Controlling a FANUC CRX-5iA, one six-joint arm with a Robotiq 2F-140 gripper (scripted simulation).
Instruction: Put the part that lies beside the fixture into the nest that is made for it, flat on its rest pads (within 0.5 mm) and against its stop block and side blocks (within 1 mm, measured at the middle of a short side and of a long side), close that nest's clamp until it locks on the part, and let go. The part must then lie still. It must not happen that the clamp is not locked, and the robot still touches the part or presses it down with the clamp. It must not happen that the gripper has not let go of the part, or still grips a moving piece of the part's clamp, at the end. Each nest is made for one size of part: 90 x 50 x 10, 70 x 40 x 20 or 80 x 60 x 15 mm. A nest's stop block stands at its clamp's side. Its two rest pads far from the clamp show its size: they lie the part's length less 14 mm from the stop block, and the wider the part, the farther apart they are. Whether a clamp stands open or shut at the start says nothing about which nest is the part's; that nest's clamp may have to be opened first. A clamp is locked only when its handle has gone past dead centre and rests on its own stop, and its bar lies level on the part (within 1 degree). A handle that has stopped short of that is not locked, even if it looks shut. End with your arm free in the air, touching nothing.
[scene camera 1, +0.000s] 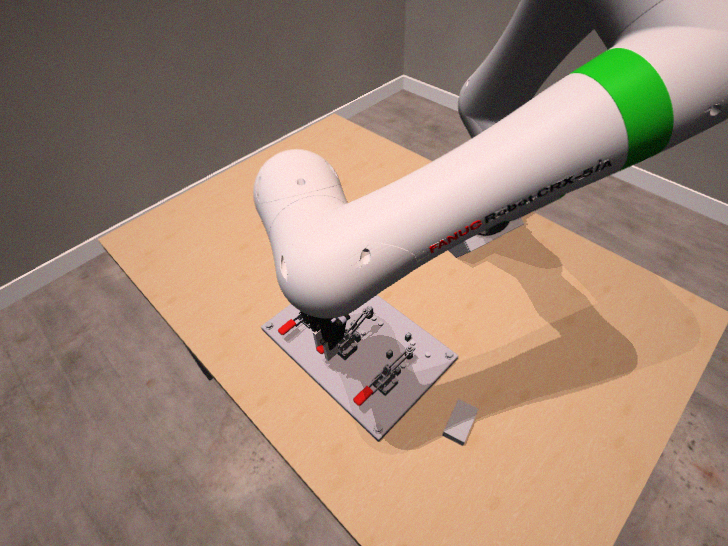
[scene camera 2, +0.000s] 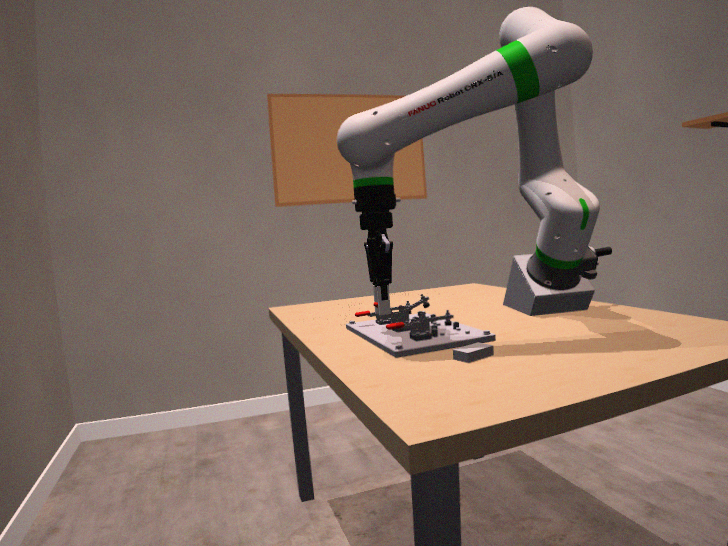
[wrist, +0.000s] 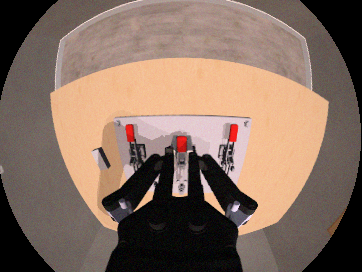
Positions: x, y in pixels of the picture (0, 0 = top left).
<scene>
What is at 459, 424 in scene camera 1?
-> A grey part.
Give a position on a grey fixture plate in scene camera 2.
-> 378, 335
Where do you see a grey fixture plate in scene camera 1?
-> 343, 380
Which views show my gripper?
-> Scene camera 1, scene camera 2 and the wrist view: all of them.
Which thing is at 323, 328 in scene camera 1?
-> My gripper.
</scene>
